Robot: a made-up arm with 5 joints.
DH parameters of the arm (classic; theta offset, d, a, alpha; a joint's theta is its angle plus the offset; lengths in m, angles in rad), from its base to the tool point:
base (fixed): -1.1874 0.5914 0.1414 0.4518
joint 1: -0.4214 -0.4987 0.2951 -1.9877
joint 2: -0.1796 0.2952 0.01 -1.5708
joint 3: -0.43 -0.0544 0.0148 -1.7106
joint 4: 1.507 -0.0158 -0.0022 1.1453
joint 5: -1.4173 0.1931 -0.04 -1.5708
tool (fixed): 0 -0.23 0 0
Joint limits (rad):
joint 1: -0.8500..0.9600
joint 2: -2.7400..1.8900
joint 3: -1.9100..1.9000
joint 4: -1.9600..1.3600
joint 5: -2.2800..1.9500
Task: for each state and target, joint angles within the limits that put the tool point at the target. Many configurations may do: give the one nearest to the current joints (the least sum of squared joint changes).
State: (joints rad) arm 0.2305 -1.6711 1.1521 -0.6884 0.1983
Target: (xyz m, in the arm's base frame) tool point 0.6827 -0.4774 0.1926
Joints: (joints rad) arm 0.3390 -1.7422 1.1810 -0.7878 0.3533
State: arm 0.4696 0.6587 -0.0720 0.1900 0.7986
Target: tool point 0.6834 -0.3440 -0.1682
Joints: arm 0.0756 0.9174 0.0971 0.0506 0.6334
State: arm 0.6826 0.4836 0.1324 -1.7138 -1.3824
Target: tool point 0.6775 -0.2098 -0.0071
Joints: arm 0.9580 1.2820 -0.2710 -1.8036 -2.0545
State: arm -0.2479 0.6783 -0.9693 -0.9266 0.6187
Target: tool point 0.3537 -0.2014 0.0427
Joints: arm 0.1155 0.8784 -0.8324 -1.5793 0.3836
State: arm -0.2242 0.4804 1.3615 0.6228 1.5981
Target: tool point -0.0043 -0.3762 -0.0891
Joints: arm -0.7046 0.5986 1.8710 0.3349 1.2583
